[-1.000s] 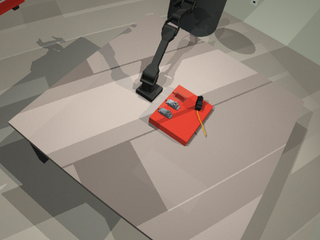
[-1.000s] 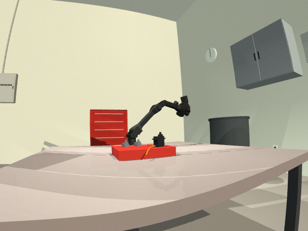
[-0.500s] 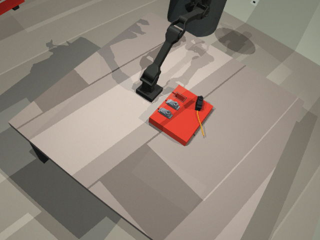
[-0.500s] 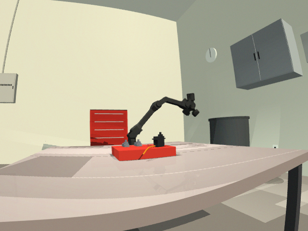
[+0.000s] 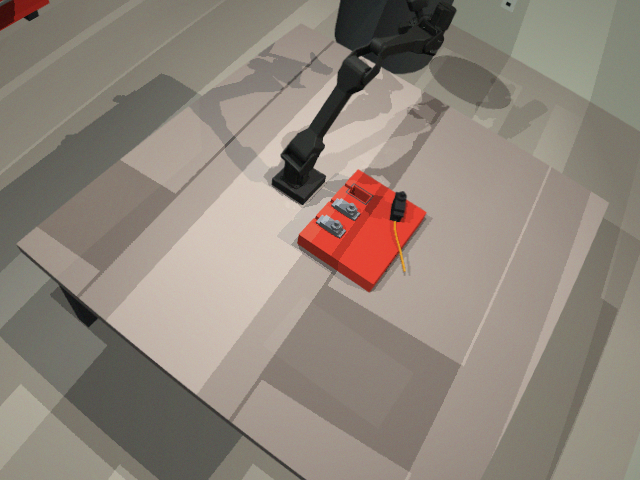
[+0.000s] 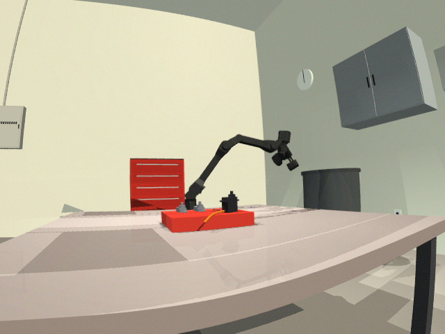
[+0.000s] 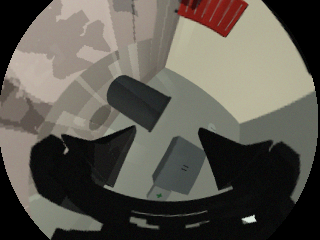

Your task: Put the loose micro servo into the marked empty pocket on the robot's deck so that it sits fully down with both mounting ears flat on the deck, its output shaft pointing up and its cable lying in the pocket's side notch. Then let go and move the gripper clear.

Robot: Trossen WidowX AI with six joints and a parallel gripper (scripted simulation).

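My gripper tip is 62 cm to the left of the red deck, 34 cm short of it and 28 cm above it.
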